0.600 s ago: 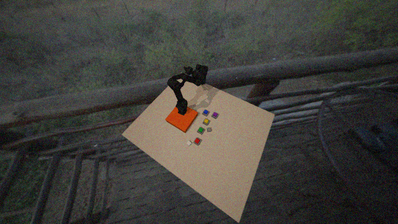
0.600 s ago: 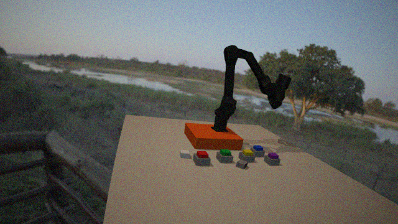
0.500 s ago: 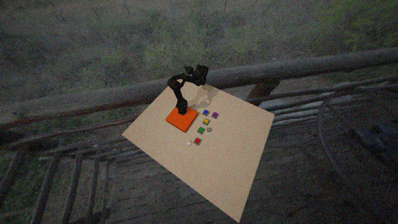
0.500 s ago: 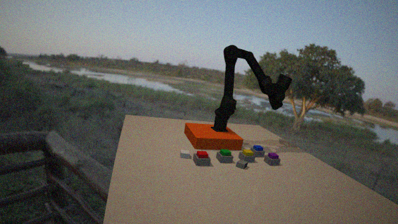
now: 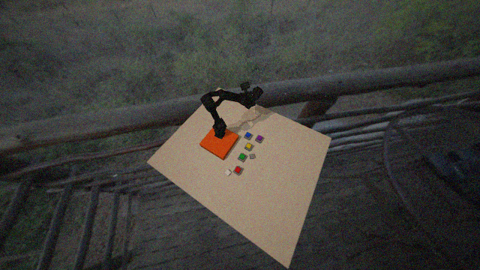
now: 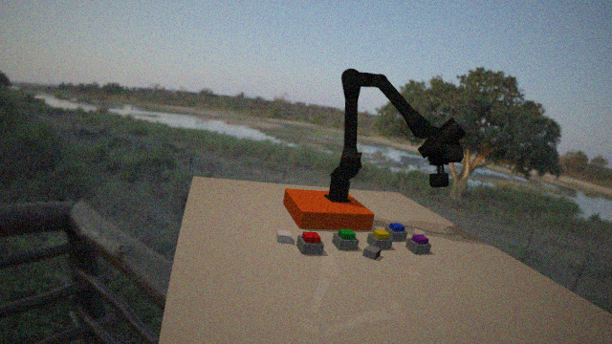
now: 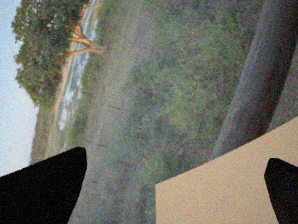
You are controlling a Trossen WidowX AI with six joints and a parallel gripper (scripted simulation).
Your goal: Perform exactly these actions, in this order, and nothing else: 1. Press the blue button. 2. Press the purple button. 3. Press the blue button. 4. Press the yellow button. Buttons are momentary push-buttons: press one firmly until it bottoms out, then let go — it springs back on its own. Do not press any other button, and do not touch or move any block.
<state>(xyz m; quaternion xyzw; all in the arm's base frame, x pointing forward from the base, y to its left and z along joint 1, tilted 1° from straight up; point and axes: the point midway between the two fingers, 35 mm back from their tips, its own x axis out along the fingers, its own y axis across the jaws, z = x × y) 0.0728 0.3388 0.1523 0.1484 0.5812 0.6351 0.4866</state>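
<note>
The blue button is 14 cm ahead of my gripper tip, 27 cm to the right of it and 16 cm below it. Also, from my gripper tip: yellow button 18 cm ahead, 35 cm to the right, 16 cm below; then grey block 23 cm ahead, 41 cm to the right, 18 cm below; then purple button 23 cm ahead, 26 cm to the right, 16 cm below.
</note>
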